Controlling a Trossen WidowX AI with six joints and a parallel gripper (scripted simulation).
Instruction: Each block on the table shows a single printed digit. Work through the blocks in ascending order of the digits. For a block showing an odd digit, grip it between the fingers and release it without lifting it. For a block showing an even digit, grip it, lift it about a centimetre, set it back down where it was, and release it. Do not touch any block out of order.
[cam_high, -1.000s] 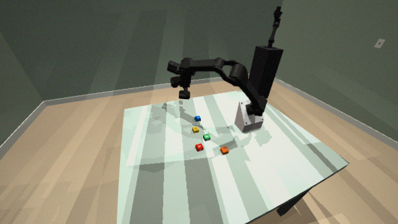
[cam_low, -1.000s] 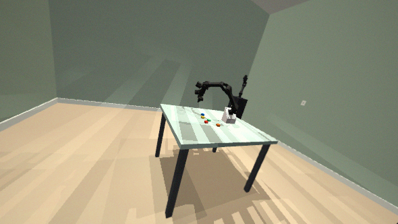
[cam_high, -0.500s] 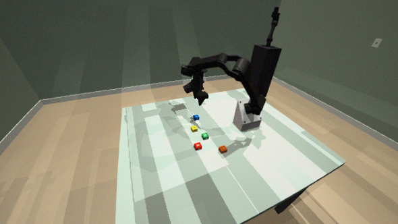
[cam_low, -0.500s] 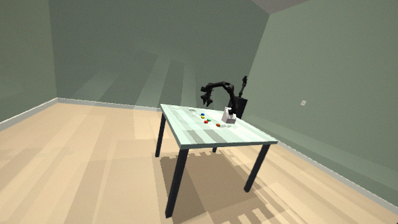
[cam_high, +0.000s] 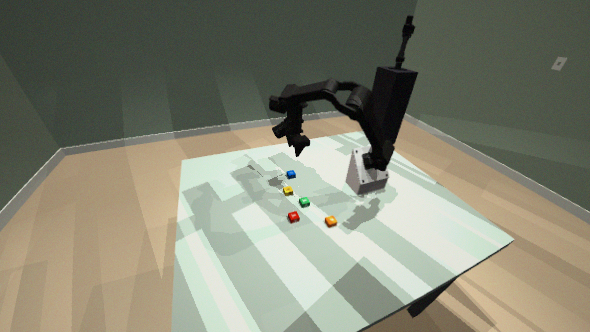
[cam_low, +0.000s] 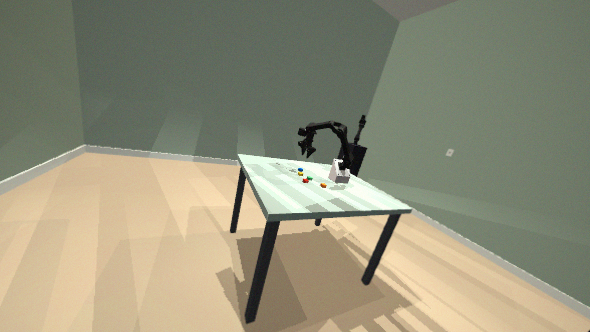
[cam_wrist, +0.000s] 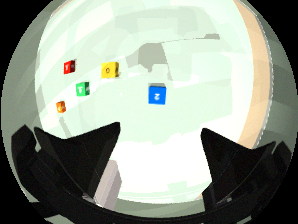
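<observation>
Now: the yellow block 6 cm ahead of my gripper tip, 10 cm to the left of it and 11 cm below it. Round my gripper tip: blue block 1 cm ahead, 1 cm to the left, 11 cm below; then green block 2 cm ahead, 19 cm to the left, 11 cm below; then red block 9 cm ahead, 24 cm to the left, 11 cm below.
</observation>
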